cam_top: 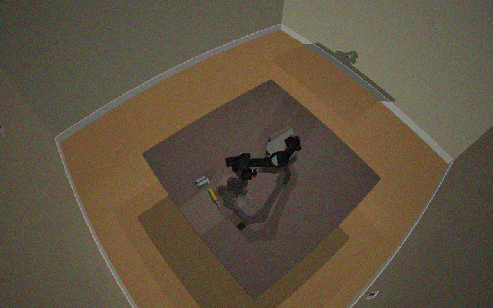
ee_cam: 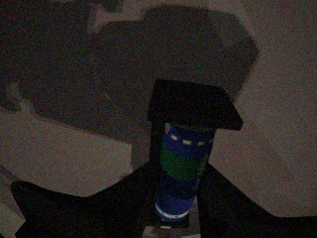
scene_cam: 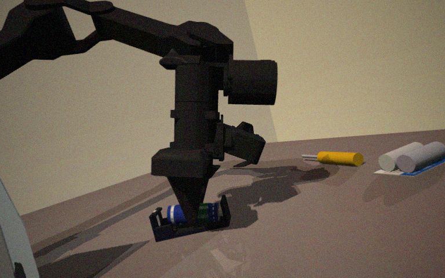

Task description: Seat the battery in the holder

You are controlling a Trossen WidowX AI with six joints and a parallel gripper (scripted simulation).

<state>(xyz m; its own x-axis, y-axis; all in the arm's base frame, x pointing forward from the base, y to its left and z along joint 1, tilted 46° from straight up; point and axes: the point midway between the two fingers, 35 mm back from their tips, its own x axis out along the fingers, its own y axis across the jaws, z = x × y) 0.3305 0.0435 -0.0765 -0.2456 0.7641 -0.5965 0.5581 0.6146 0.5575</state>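
My gripper tip is now 10 mm below the battery. From my gripper tip the other things lie so: yellow-handled screwdriver (300 mm ahead, 50 mm to the left); flat black square (270 mm ahead, 290 mm to the left, 10 mm below).
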